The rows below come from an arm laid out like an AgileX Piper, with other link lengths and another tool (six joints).
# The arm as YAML. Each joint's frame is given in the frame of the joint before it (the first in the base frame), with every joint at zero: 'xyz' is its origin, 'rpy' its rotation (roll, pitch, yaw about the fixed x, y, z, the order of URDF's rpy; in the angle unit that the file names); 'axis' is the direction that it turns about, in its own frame. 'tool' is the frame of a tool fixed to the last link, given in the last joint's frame.
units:
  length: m
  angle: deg
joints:
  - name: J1
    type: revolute
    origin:
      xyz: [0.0, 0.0, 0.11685]
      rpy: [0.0, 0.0, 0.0]
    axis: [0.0, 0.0, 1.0]
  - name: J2
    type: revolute
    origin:
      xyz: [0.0, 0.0, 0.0]
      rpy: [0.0, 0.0, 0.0]
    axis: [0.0, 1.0, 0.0]
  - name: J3
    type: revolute
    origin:
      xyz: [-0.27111, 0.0, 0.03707]
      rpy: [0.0, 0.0, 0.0]
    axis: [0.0, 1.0, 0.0]
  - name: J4
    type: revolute
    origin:
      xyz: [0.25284, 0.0, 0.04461]
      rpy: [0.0, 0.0, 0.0]
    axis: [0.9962, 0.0, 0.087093]
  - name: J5
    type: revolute
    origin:
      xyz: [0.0, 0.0, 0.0]
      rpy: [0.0, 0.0, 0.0]
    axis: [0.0, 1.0, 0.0]
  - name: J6
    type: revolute
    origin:
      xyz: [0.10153, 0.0, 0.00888]
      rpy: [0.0, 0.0, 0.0]
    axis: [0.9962, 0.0, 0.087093]
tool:
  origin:
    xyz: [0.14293, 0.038, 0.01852]
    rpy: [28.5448, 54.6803, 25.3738]
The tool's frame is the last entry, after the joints.
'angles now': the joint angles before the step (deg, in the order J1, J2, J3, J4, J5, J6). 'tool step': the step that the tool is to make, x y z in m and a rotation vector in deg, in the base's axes. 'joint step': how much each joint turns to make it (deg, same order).
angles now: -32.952 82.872 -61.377 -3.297 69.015 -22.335
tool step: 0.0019 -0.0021 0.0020 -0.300 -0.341 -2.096
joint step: -0.007 -0.095 -0.345 -0.251 0.112 2.164
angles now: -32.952 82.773 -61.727 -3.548 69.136 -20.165
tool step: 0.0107 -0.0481 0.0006 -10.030 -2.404 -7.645
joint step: 0.003 0.547 0.008 -9.375 -6.627 11.385
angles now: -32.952 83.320 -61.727 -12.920 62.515 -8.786
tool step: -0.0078 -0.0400 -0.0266 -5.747 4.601 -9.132
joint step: 0.002 6.398 -0.015 -10.495 -1.901 13.970
